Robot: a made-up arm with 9 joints. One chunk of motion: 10 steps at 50 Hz.
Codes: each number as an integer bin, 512 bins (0 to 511) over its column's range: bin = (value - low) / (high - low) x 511, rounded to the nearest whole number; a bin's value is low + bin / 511 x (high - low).
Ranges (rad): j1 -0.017..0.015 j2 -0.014..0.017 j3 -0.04..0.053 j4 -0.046..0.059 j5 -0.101..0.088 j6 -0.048..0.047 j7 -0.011..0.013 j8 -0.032..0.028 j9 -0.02..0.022
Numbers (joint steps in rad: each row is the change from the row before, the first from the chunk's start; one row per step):
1: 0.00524 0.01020 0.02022 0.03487 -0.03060 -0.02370 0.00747 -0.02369 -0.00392
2: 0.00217 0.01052 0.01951 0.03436 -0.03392 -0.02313 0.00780 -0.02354 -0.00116
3: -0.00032 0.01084 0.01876 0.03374 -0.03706 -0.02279 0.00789 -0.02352 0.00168
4: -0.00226 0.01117 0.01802 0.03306 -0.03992 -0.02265 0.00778 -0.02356 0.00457
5: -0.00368 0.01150 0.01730 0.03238 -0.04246 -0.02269 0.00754 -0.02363 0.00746
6: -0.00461 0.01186 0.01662 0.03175 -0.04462 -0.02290 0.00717 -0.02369 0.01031
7: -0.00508 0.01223 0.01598 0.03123 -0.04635 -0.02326 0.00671 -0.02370 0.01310
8: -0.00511 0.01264 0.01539 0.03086 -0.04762 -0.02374 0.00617 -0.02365 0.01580
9: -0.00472 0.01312 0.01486 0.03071 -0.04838 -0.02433 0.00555 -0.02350 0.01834
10: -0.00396 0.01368 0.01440 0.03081 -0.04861 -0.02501 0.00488 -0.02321 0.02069
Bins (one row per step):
1: 355 399 331 394 190 131 393 71 196
2: 306 404 327 391 181 134 400 72 229
3: 266 409 323 388 173 136 402 72 264
4: 235 415 319 385 165 136 400 72 299
5: 213 420 315 381 158 136 395 71 334
6: 198 426 311 378 152 135 387 71 369
7: 190 432 308 376 148 133 377 71 403
8: 190 439 304 374 144 130 366 71 436
9: 196 447 301 373 142 127 352 72 466
10: 208 456 299 374 142 124 338 75 495

